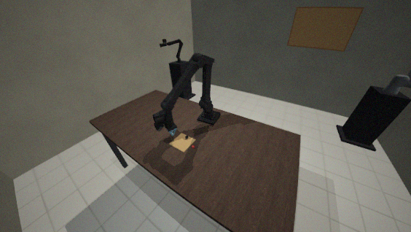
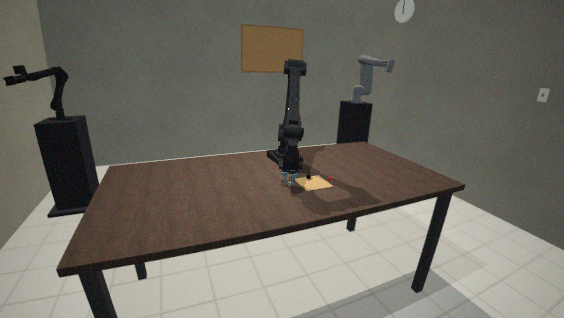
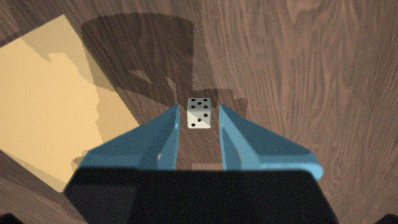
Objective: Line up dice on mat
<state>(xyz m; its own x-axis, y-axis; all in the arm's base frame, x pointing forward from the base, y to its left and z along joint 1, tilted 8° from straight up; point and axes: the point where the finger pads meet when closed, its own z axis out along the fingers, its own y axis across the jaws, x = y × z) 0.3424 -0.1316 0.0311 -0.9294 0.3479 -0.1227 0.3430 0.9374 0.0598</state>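
Now: hand 10 mm above the white die. The rest, counted from my hand: black die: 30 mm behind, 120 mm to the left; red die: 20 mm ahead, 220 mm to the left, 10 mm below; tan mat: 20 mm ahead, 120 mm to the left, 10 mm below.
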